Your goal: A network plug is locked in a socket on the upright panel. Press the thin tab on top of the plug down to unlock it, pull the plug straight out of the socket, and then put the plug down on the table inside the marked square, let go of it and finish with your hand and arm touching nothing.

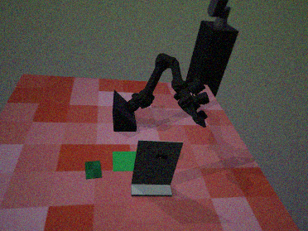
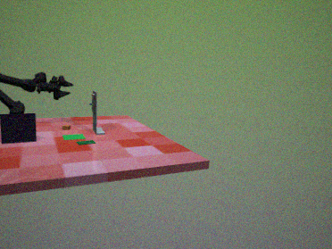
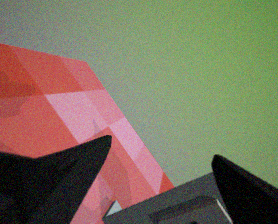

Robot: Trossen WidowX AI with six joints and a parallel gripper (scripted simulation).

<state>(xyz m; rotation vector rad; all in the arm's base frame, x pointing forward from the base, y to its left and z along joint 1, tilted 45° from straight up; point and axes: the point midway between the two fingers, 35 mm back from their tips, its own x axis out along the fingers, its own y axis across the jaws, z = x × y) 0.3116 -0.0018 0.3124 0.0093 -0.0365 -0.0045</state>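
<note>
Right now the blue network plug is 80 mm ahead of my gripper tip, 210 mm to the right of it and 70 mm below it. From my gripper tip the other things lie so: bright green square 70 mm behind, 290 mm to the right, 260 mm below; then upright dark panel 100 mm ahead, 210 mm to the right, 140 mm below.
</note>
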